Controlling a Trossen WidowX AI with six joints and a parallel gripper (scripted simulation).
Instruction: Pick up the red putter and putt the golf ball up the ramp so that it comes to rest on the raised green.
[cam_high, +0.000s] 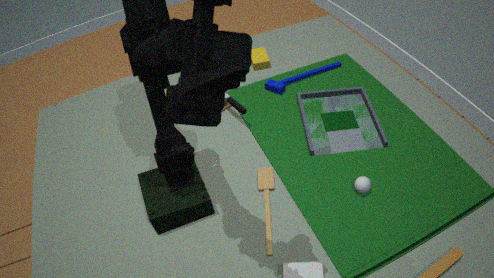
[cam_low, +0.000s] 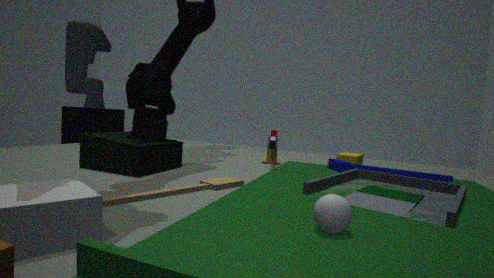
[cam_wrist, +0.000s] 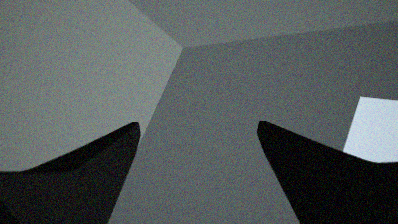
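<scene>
Now: gripper tip 10 cm short of the wooden stand, 61 cm to the right of it and 54 cm above it. Round my gripper tip: blue stick: 41 cm ahead, 55 cm to the left, 55 cm below; then white golf ball: 29 cm ahead, 9 cm to the left, 55 cm below; then green mat: 37 cm ahead, 25 cm to the left, 57 cm below.
</scene>
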